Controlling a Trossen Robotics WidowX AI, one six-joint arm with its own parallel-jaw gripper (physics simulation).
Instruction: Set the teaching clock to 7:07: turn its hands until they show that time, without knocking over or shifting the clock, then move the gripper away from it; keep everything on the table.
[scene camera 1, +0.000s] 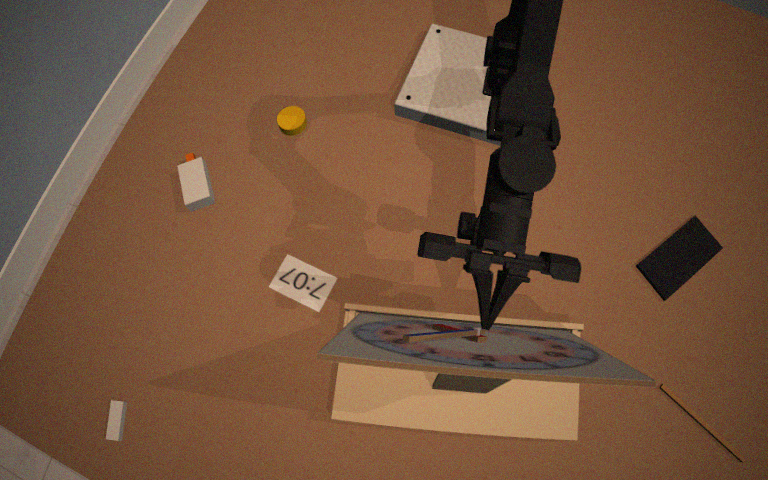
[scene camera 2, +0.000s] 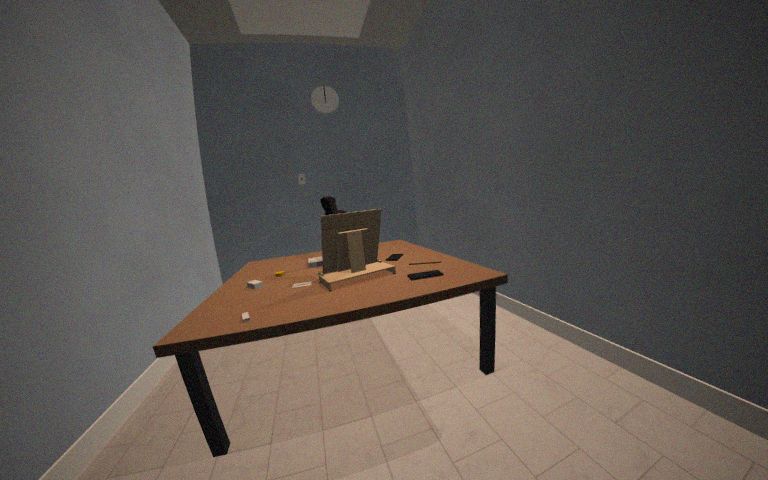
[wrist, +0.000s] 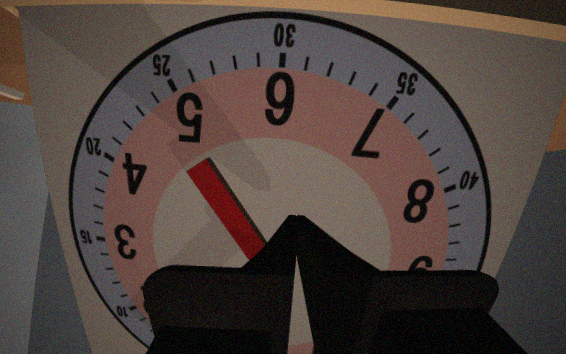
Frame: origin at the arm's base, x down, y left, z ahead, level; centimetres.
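Seen in the pictures: gripper, fingertip midpoint: (scene camera 1: 485, 329) (wrist: 295, 222).
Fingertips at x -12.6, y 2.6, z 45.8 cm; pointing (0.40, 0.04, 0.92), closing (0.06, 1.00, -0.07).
Note:
A point is followed by its place in that frame.
The teaching clock (scene camera 1: 617, 372) @(x -26.7, y 14.0, z 50.5 cm) (scene camera 2: 334, 243) @(x -15.9, y -7.3, z 49.9 cm) (wrist: 517, 100) @(x -5.3, y 13.1, z 42.7 cm) stands upright on its wooden base; its back shows in scene camera 2. The red hour hand (scene camera 1: 449, 328) @(x -12.7, y -1.5, z 46.6 cm) (wrist: 225, 205) @(x -12.1, y -1.3, z 46.4 cm) points between 4 and 5, closer to 5. The blue minute hand (scene camera 1: 438, 333) @(x -21.0, y -2.8, z 49.2 cm) points left from the hub in scene camera 1; the fingers hide it in the wrist view, where the dial appears upside down. My gripper (scene camera 1: 485, 327) @(x -12.6, y 2.6, z 45.8 cm) (wrist: 295, 222) @(x -12.6, y 2.6, z 45.8 cm) is shut and empty, its tips in front of the dial near the hub; whether they touch it I cannot tell. The clock hides the gripper in scene camera 2.
A 7:07 card (scene camera 1: 295, 291) @(x 2.6, y -24.9, z 43.1 cm) (scene camera 2: 301, 284) @(x 2.6, y -24.5, z 41.2 cm), yellow disc (scene camera 1: 291, 118) @(x 0.8, y -34.4, z 14.3 cm) (scene camera 2: 279, 273) @(x 0.9, y -34.7, z 16.6 cm), white box (scene camera 1: 194, 181) @(x -0.1, y -46.6, z 29.8 cm) (scene camera 2: 254, 284) @(x 0.2, y -46.5, z 33.6 cm) and small white block (scene camera 1: 115, 420) @(x 1.5, y -46.4, z 70.0 cm) lie left of the clock. A dark slab (scene camera 1: 679, 257) @(x 1.9, y 33.7, z 24.6 cm) and thin stick (scene camera 1: 701, 423) @(x 2.1, y 39.5, z 50.1 cm) lie right. A pale plate (scene camera 1: 447, 53) @(x 0.1, y -10.7, z -4.9 cm) lies by the arm.

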